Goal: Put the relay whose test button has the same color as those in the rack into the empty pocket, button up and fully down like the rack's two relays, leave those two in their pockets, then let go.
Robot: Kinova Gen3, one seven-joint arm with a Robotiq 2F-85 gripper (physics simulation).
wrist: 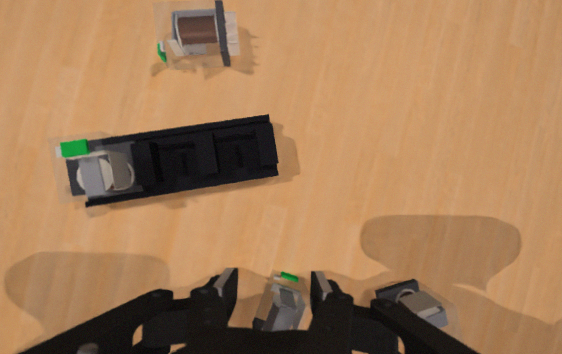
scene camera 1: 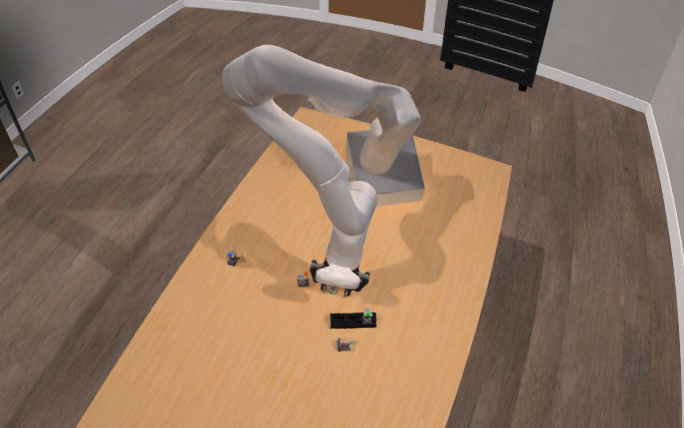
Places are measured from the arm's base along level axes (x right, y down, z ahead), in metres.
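Where they show: gripper, fingertip midpoint: (wrist: pixel 274 285) (scene camera 1: pixel 335 292); arm's base, link origin: (scene camera 1: pixel 376 159).
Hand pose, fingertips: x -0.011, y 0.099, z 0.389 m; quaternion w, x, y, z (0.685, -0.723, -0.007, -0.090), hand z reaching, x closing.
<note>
Things, the pixels of their top centre, and the offset from my fingertips. Level surfaces: height alone.
- black rack, top centre: (wrist: pixel 174 158) (scene camera 1: pixel 353 317) dy -0.020, dx -0.066, dz +0.066 m
- relay with a blue button, top centre: (scene camera 1: pixel 230 252) dy -0.041, dx +0.274, dz +0.002 m
- wooden surface, surface height: dy +0.002 m
A black rack (scene camera 1: pixel 348 319) (wrist: pixel 207 155) holds a green-button relay (scene camera 1: pixel 367 316) (wrist: pixel 102 172) in its end pocket, button up. Two other pockets look empty. My gripper (scene camera 1: pixel 335 291) (wrist: pixel 274 285) is partly open, fingers pointing down. A green-button relay (scene camera 1: pixel 332 289) (wrist: pixel 282 307) lies on its side between and below the fingers, with a gap on both sides; the gripper body hides its base in the wrist view. Another green-button relay (scene camera 1: pixel 345 344) (wrist: pixel 197 30) with a brown coil lies on its side beyond the rack.
A relay (scene camera 1: pixel 302 280) (wrist: pixel 422 306) with an orange button stands close beside the gripper; in the wrist view a finger linkage partly covers it. A relay with a blue button (scene camera 1: pixel 232 258) is farther left in the scene view. All are on the wooden surface (scene camera 1: pixel 282 353).
</note>
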